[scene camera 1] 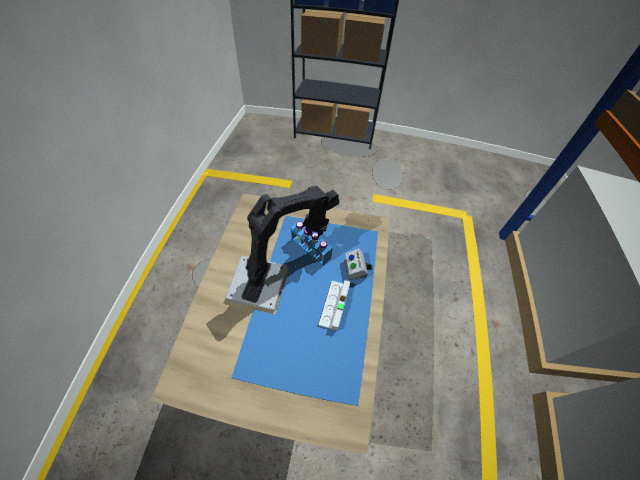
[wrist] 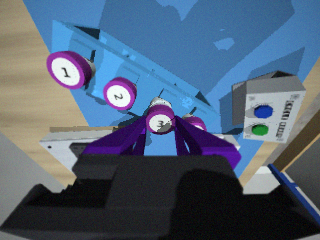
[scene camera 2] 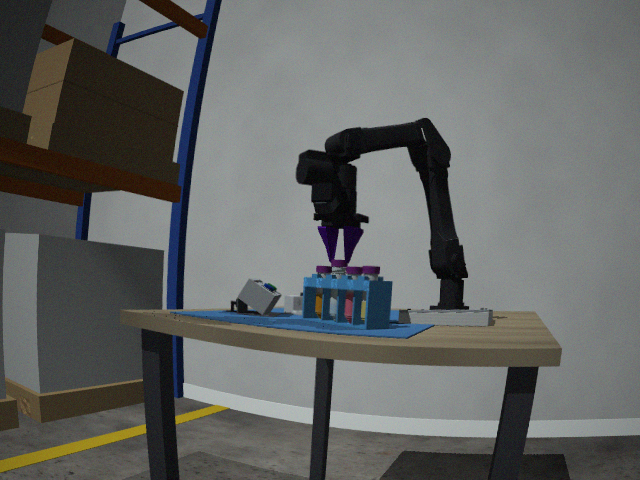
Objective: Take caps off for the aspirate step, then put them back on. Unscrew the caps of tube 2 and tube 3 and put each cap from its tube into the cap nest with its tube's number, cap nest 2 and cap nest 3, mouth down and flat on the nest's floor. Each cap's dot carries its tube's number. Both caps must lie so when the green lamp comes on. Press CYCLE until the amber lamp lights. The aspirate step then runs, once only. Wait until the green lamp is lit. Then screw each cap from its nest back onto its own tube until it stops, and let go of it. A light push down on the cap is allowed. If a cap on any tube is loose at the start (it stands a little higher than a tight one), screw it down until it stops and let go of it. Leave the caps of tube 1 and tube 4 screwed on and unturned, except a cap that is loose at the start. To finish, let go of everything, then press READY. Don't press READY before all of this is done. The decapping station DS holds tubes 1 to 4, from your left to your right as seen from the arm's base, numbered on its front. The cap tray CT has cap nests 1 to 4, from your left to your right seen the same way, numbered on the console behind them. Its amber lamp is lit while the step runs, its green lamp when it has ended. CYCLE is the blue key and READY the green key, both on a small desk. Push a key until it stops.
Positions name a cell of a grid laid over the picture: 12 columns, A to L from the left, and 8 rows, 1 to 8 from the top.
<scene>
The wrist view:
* my gripper: G5
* grey key desk: K4
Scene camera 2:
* my gripper: G5
</scene>
